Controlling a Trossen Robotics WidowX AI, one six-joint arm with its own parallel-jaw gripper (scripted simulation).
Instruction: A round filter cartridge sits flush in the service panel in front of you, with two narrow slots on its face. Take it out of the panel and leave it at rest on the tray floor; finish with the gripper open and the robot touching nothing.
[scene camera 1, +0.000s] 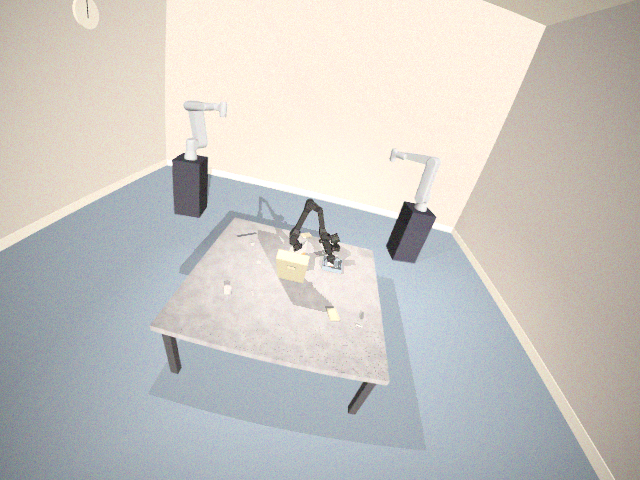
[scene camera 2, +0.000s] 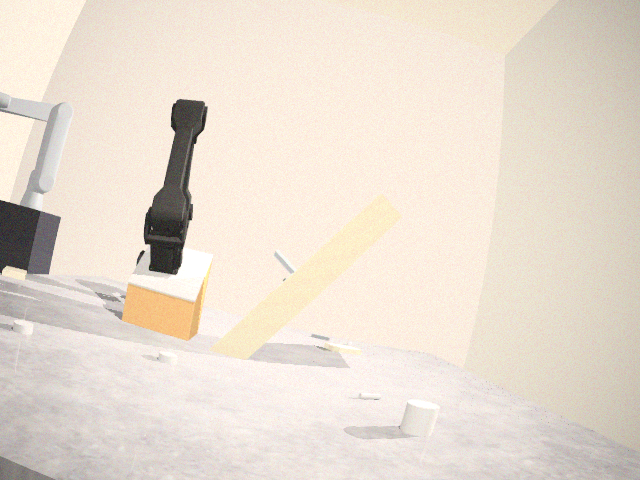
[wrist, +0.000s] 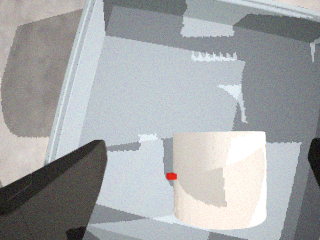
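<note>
The gripper (wrist: 208, 149) is open and it's holding nothing. There's a round filter cartridge (wrist: 219, 178), and then there's a service panel box (scene camera 2: 350, 243), and you'd find that box at (scene camera 1: 291, 266) too. There's a grey tray (wrist: 132, 80) as well.
</note>
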